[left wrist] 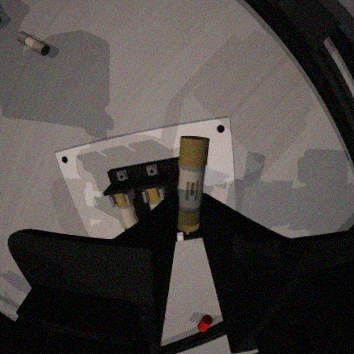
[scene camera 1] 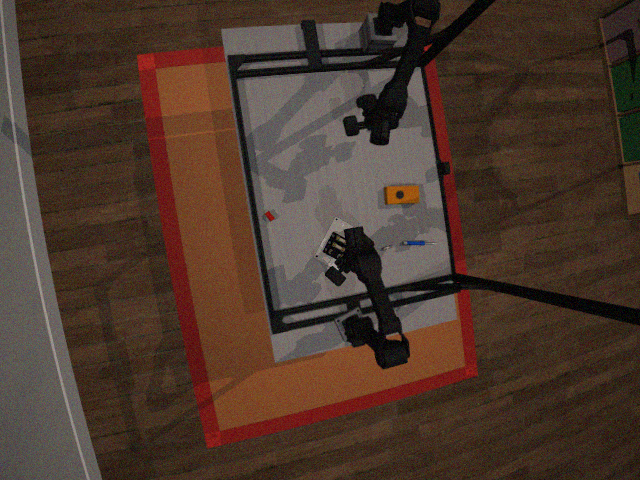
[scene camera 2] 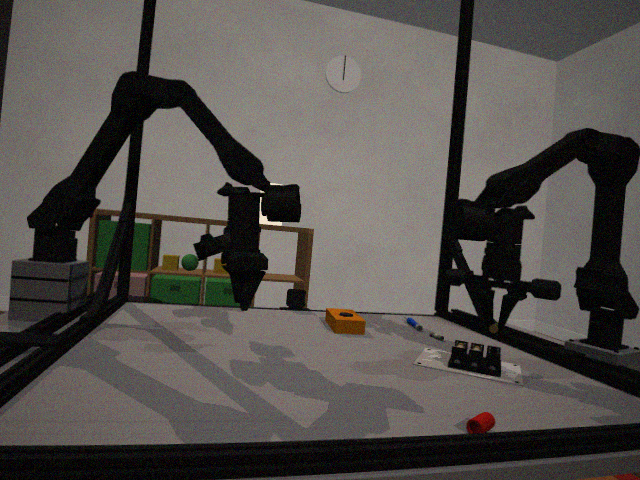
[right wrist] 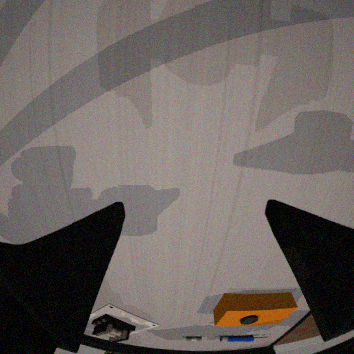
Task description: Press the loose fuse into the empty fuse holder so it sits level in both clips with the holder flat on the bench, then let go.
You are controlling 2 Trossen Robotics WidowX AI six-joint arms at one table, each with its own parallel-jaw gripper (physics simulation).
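Pixels of known places: left gripper, fingertip midpoint: (left wrist: 187,199) (scene camera 1: 343,257) (scene camera 2: 494,331) (right wrist: 110,352); right gripper, fingertip midpoint: (scene camera 1: 362,131) (scene camera 2: 240,306) (right wrist: 196,208); left arm's base, origin of the base link: (scene camera 1: 352,325) (scene camera 2: 603,345); right arm's base, origin of the base link: (scene camera 1: 382,26) (scene camera 2: 53,260).
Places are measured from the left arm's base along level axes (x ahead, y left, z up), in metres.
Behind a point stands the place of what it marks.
Note:
The black fuse holder (scene camera 1: 330,251) {x 0.278, y -0.043, z -0.022 m} (scene camera 2: 474,365) {x 0.310, y -0.052, z -0.028 m} (left wrist: 136,173) {x 0.264, y -0.105, z -0.029 m} lies on a white plate (scene camera 2: 510,373) {x 0.250, y -0.026, z -0.039 m} (left wrist: 217,152) {x 0.216, y -0.046, z -0.039 m} on the bench. Two gold-capped fuses sit in it; in scene camera 2 its rightmost clips look empty. My left gripper (scene camera 2: 495,325) {x 0.245, y -0.068, z 0.021 m} (left wrist: 187,199) {x 0.245, y -0.068, z 0.021 m} is shut on the loose gold-capped fuse (scene camera 2: 493,328) {x 0.257, y -0.063, z 0.029 m} (left wrist: 191,187) {x 0.232, y -0.074, z 0.035 m}. It holds the fuse above and apart from the holder; the fuse shows end-on in scene camera 2. In the left wrist view fuse and fingers hide the holder's right part. My right gripper (scene camera 2: 245,304) {x 0.622, y -0.323, z 0.021 m} (right wrist: 196,208) {x 0.622, y -0.323, z 0.021 m} is open and empty, high above the bench.
A thin grey-capped fuse (scene camera 1: 386,247) {x 0.196, y -0.248, z -0.033 m} (scene camera 2: 436,336) {x 0.196, y -0.249, z -0.035 m} (left wrist: 33,43) {x 0.194, y -0.244, z -0.030 m} and a blue-handled screwdriver (scene camera 1: 414,242) {x 0.164, y -0.359, z -0.028 m} (scene camera 2: 414,323) {x 0.172, y -0.346, z -0.029 m} lie beyond the plate. An orange block (scene camera 1: 401,194) {x 0.356, y -0.376, z -0.007 m} (scene camera 2: 344,321) {x 0.388, y -0.329, z -0.014 m} (right wrist: 255,310) {x 0.386, y -0.380, z -0.011 m} stands farther off. A red cylinder (scene camera 1: 269,215) {x 0.486, y 0.101, z -0.022 m} (scene camera 2: 480,422) {x 0.496, y 0.110, z -0.024 m} (left wrist: 205,323) {x 0.469, y 0.093, z -0.023 m} lies near the bench edge.

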